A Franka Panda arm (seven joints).
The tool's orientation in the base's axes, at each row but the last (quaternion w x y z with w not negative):
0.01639, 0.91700, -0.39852, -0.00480
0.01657, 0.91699, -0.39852, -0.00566
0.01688, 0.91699, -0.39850, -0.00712
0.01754, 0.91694, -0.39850, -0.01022
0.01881, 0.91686, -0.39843, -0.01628
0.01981, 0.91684, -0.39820, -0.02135
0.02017, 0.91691, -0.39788, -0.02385
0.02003, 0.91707, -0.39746, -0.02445
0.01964, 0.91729, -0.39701, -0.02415
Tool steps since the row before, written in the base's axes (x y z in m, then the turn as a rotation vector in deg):
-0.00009, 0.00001, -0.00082, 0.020, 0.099, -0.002
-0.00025, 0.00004, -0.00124, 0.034, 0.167, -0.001
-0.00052, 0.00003, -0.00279, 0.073, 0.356, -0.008
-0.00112, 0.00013, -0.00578, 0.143, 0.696, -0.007
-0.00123, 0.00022, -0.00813, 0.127, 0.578, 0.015
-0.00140, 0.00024, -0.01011, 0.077, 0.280, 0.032
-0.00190, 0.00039, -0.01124, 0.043, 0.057, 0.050
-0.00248, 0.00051, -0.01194, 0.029, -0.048, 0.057
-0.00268, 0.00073, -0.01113, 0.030, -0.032, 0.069
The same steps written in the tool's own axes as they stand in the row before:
-0.00007, 0.00003, 0.00082, -0.059, -0.082, -0.001
-0.00020, 0.00011, 0.00124, -0.099, -0.139, -0.004
-0.00038, 0.00026, 0.00280, -0.210, -0.296, -0.003
-0.00083, 0.00050, 0.00581, -0.411, -0.579, -0.014
-0.00088, 0.00036, 0.00817, -0.336, -0.486, -0.033
-0.00089, 0.00032, 0.01017, -0.153, -0.245, -0.042
-0.00127, 0.00049, 0.01132, -0.014, -0.067, -0.053
-0.00172, 0.00079, 0.01206, 0.053, 0.015, -0.058
-0.00204, 0.00084, 0.01126, 0.042, 0.004, -0.070

